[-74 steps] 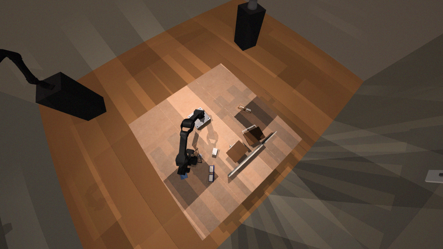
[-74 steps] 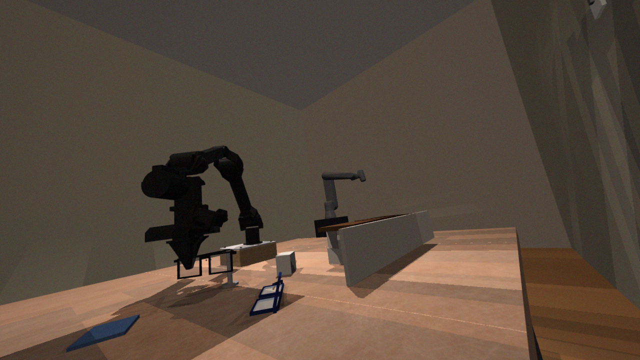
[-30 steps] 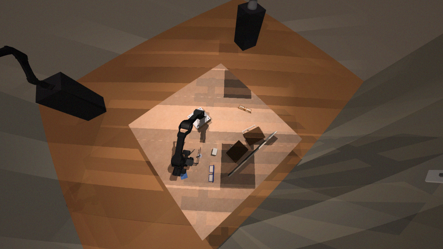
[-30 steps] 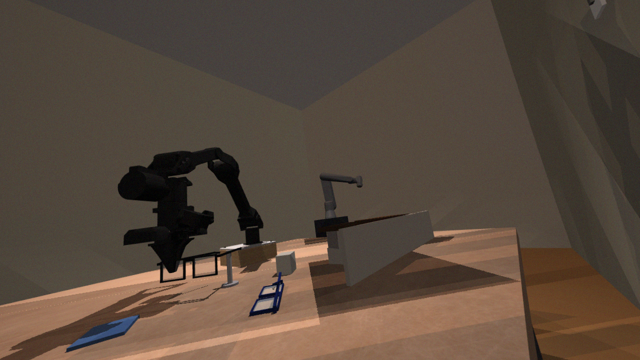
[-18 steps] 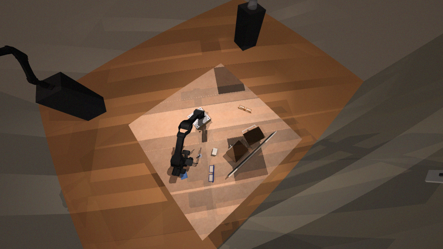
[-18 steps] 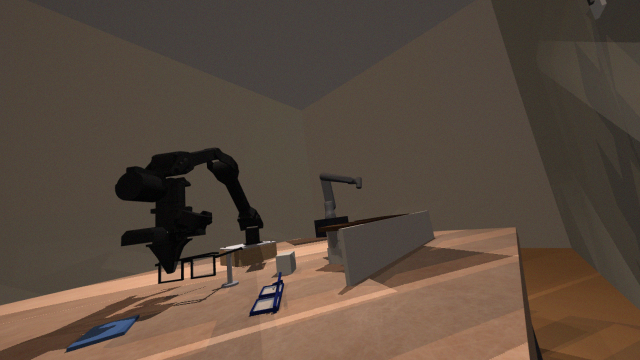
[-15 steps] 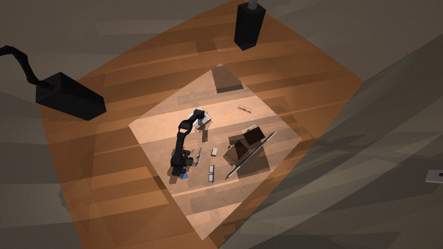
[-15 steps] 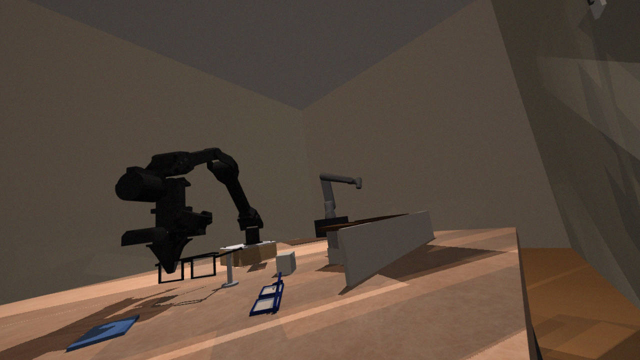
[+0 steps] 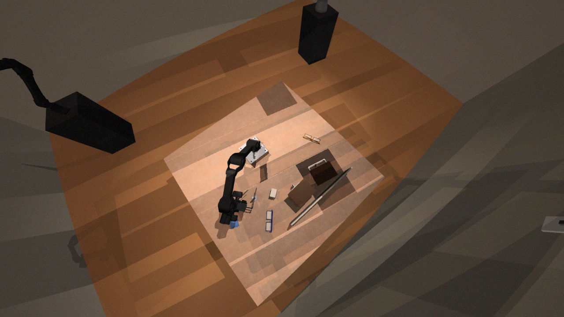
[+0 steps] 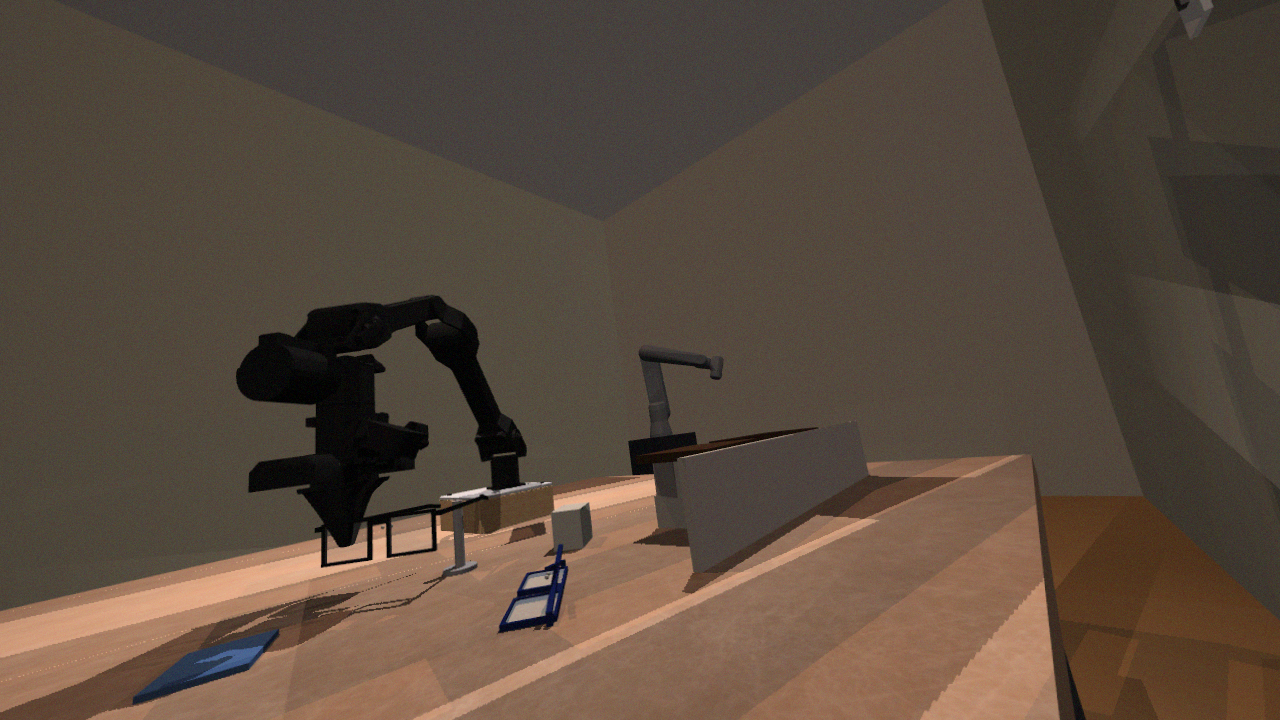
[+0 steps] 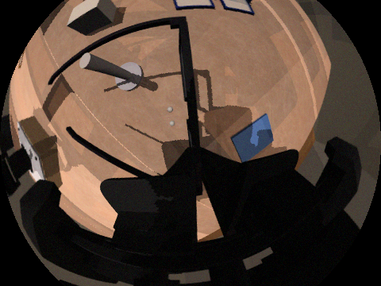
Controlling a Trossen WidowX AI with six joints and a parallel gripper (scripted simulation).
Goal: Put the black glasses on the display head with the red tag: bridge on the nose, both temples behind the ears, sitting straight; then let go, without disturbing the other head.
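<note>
Now: gripper tip 12 cm to the right of the grey post and 4 cm above it. The rest, counted from my gripper tip: white cube (4 cm ahead, 26 cm to the left, 3 cm below); then blue pad (7 cm ahead, 9 cm to the right, 6 cm below); then grey display head (12 cm ahead, 42 cm to the left).
</note>
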